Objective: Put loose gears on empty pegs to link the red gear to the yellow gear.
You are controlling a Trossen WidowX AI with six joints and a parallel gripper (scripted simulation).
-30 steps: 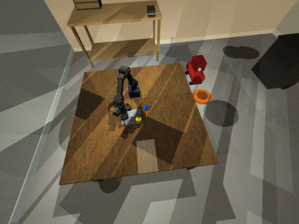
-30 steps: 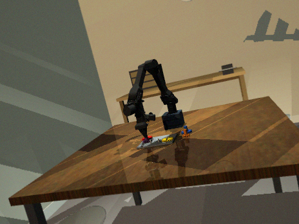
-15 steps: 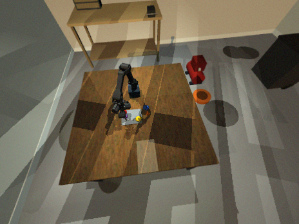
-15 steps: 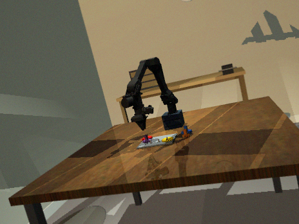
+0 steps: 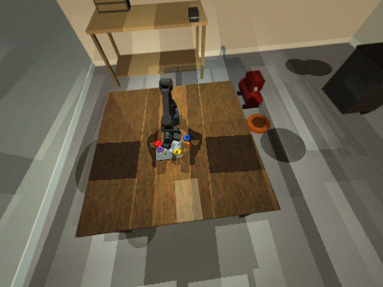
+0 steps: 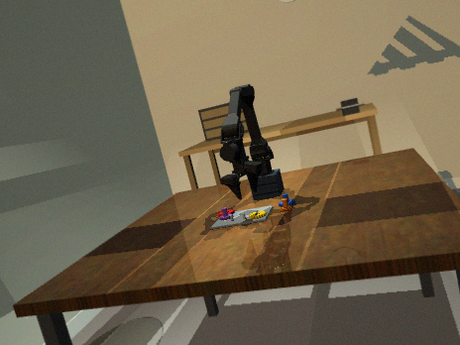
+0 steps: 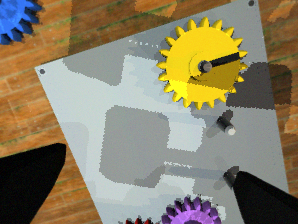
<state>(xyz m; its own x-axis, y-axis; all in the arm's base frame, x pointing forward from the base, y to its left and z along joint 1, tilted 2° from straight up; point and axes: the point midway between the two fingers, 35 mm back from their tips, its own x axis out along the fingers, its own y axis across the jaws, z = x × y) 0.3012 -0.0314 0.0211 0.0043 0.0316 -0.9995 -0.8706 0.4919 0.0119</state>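
My gripper tip is 80 mm past the blue gear, 130 mm to the right of it and 60 mm above it. Also, from my gripper tip: purple gear 100 mm to the right, 50 mm below; yellow gear 50 mm ahead, 30 mm to the left, 60 mm below; red gear 50 mm behind, 110 mm to the right, 60 mm below.
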